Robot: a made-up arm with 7 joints. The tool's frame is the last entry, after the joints.
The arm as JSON. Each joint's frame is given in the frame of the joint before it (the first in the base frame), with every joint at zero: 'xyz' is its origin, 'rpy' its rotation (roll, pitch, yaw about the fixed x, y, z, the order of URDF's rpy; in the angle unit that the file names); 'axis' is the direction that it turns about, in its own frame. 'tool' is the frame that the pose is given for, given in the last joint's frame.
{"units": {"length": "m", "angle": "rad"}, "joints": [
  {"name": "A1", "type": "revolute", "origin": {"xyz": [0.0, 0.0, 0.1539], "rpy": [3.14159, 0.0, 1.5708]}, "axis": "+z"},
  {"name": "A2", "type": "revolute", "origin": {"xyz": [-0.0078, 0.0, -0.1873], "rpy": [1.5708, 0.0, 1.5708]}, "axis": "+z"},
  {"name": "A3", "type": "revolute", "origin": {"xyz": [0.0, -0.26, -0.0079], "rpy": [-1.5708, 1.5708, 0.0]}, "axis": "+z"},
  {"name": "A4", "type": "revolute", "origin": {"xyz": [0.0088, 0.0, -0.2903], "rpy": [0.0, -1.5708, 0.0]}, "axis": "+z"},
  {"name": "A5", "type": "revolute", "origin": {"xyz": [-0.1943, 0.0, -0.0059], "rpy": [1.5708, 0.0, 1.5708]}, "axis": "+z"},
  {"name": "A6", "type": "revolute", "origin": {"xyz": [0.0, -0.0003, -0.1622], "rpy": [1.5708, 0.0, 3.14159]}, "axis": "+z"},
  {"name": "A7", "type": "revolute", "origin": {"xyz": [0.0, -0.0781, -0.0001], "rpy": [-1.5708, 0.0, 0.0]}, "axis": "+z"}
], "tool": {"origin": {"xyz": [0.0, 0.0, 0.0], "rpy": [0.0, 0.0, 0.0]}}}
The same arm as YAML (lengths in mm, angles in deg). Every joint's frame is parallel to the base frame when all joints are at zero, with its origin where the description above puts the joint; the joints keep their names.
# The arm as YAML. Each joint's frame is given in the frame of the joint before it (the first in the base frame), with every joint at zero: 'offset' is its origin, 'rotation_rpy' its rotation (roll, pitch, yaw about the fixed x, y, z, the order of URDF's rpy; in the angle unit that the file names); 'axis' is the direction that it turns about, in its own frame. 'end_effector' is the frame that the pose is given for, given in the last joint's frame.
length_unit: mm
angle_unit: deg
chain:
  - id: A1
    offset: [0.0, 0.0, 153.9]
    rotation_rpy: [0.0, 0.0, 0.0]
    axis: [0.0, 0.0, -1.0]
  - id: A2
    offset: [0.0, -7.8, 187.3]
    rotation_rpy: [0.0, 0.0, 0.0]
    axis: [0.0, 1.0, 0.0]
  - id: A3
    offset: [0.0, -7.9, 260.0]
    rotation_rpy: [0.0, 0.0, 0.0]
    axis: [0.0, 0.0, -1.0]
  - id: A4
    offset: [0.0, -8.8, 290.3]
    rotation_rpy: [0.0, 0.0, 0.0]
    axis: [0.0, 1.0, 0.0]
  - id: A5
    offset: [0.0, -5.9, 194.3]
    rotation_rpy: [0.0, 0.0, 0.0]
    axis: [0.0, 0.0, -1.0]
  - id: A6
    offset: [0.0, -0.3, 162.2]
    rotation_rpy: [0.0, 0.0, 0.0]
    axis: [0.0, 1.0, 0.0]
  - id: A7
    offset: [0.0, -0.1, 78.1]
    rotation_rpy: [0.0, 0.0, 0.0]
    axis: [0.0, 0.0, -1.0]
end_effector:
  offset: [0.0, 0.0, 0.0]
  rotation_rpy: [-180.0, 0.0, 0.0]

